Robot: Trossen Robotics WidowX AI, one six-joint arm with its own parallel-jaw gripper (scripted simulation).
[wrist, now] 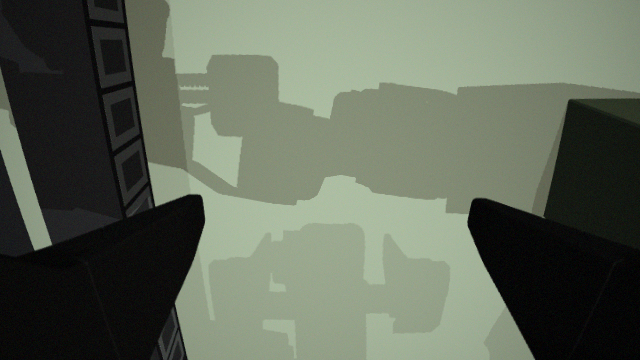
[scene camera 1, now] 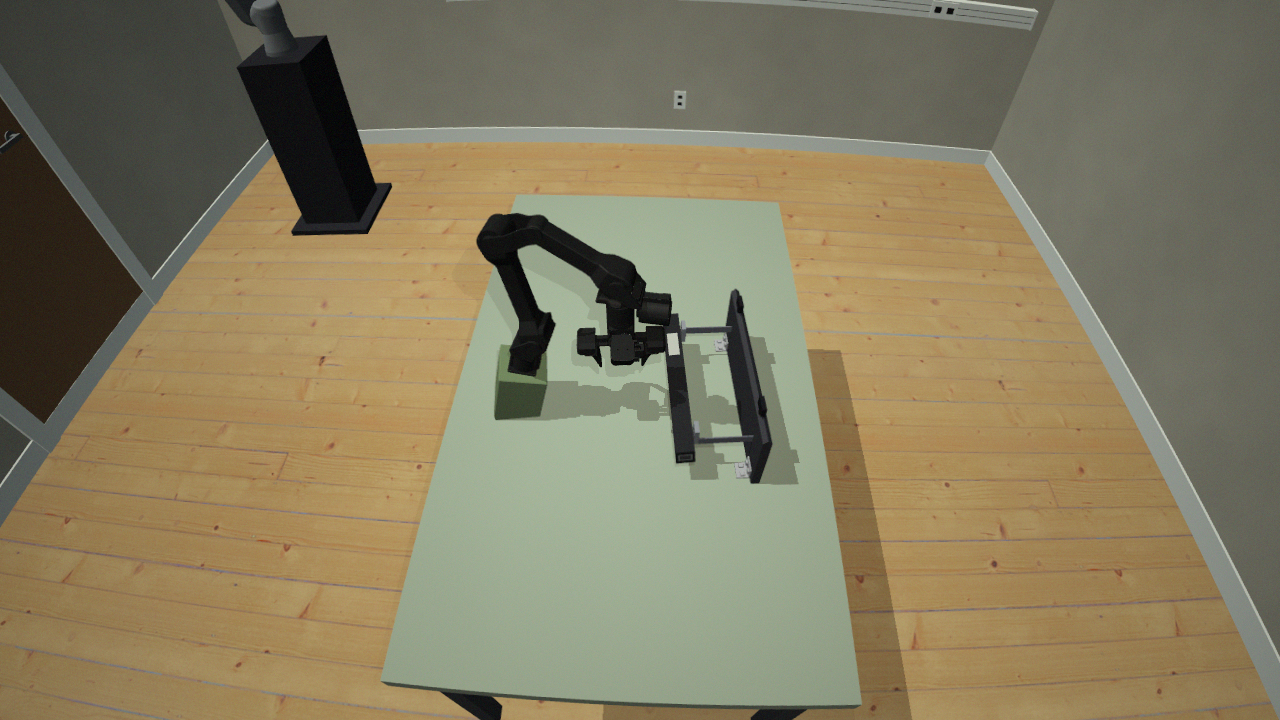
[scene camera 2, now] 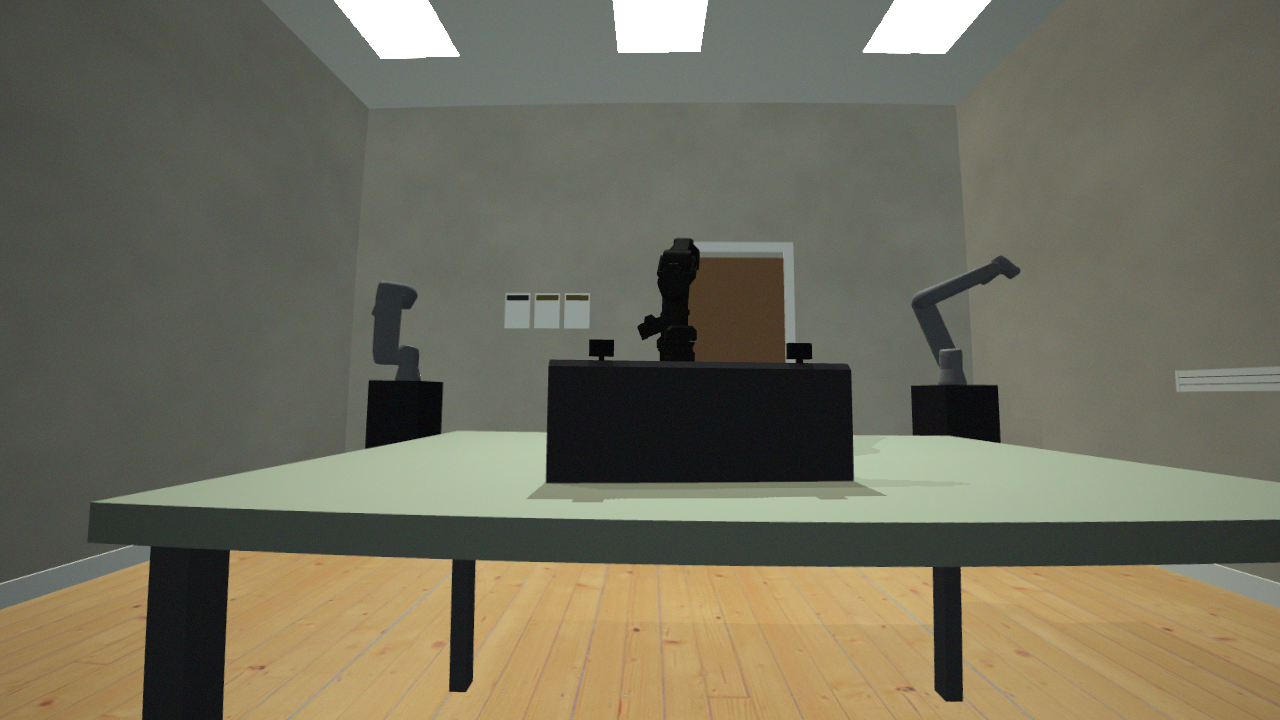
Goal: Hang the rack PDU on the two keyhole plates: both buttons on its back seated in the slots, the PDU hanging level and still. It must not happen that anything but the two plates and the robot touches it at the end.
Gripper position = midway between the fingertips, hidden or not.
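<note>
I see a rack PDU (scene camera 1: 683,434) (wrist: 77,116), though scene camera 2 does not show the rack PDU, which is hidden there by a black panel. That black panel (scene camera 2: 604,424) (scene camera 1: 758,453) I can see as well. And my gripper (scene camera 1: 621,365) (wrist: 339,210) is here too.
</note>
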